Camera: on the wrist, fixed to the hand. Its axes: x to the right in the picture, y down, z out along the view.
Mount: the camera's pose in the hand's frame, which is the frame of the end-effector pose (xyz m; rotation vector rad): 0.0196 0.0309 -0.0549 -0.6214 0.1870 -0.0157
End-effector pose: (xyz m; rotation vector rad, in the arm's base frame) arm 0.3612 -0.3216 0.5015 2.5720 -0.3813 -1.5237
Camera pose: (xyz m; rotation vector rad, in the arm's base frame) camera 0.4136 -0.3578 0.5188 2.1859 0.1225 -1.1492
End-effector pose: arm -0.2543 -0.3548 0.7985 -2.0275 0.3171 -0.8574
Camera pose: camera -0.2743 -0.4176 0.8025 -2.5175 0.7476 -1.0512
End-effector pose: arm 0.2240 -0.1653 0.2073 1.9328 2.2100 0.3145
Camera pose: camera 0.2355 -0.1438 0.2686 1.5852 1.9009 1.0703
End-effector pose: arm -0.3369 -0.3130 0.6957 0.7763 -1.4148 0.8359
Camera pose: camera -0.3358 -0.2494 0.7133 0.2256 -1.3874 0.3998
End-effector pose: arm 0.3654 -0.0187 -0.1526 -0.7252 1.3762 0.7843
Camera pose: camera 0.3097 -0.0456 -0.1756 -1.3160 1.2905 1.1732
